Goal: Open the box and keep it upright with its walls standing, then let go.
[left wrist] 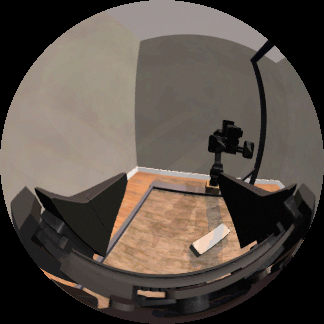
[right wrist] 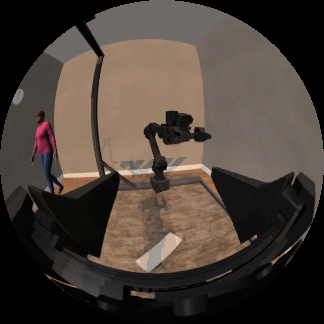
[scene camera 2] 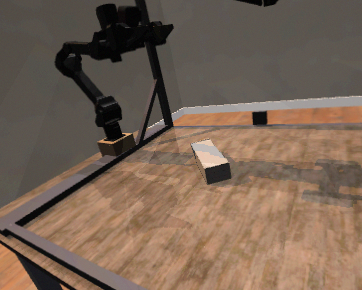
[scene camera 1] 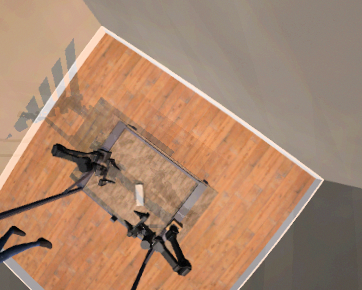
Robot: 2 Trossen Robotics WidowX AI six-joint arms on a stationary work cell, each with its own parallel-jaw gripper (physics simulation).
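Frame: origin at the left arm's base, x ahead, y left, z up, level; millimetres.
Seen in the pictures: left gripper, fingertip midpoint: (left wrist: 174, 177) (right wrist: 201, 136) (scene camera 1: 117, 176); right gripper, fingertip midpoint: (left wrist: 238, 150) (right wrist: 166, 174) (scene camera 2: 161, 27) (scene camera 1: 129, 215); left arm's base, origin of the base link: (right wrist: 159, 177) (scene camera 1: 100, 155); right arm's base, origin of the base link: (left wrist: 212, 183) (scene camera 2: 114, 137) (scene camera 1: 174, 228).
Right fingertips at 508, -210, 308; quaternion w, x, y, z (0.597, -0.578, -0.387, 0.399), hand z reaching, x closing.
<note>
Offsets run from my right fingertips to a thing's top centre, as dx, dy, dz. Level surfaces: height alone.
The box @(-60, +9, -339) (scene camera 1: 139, 194) (scene camera 2: 211, 159) (left wrist: 210, 240) (right wrist: 160, 251) is a small, long, low block with a pale top and dark sides. It lies on the wood-grain table top, and no raised flap or separate lid can be made out. My left gripper (scene camera 1: 111, 173) (left wrist: 174, 177) is open and empty, up and to the left of the box in scene camera 1. My right gripper (scene camera 1: 134, 221) (scene camera 2: 165, 33) is open and empty, high above the table and below the box in scene camera 1. Neither gripper touches the box.
A grey frame (scene camera 2: 65, 184) edges the table @(dz -387) (scene camera 2: 280, 225). A dark upright post (scene camera 2: 159, 75) rises at its edge. A small black block @(-214, -298, -330) (scene camera 2: 259, 118) stands at the far edge. A person in a pink top (right wrist: 44, 140) stands beyond the table.
</note>
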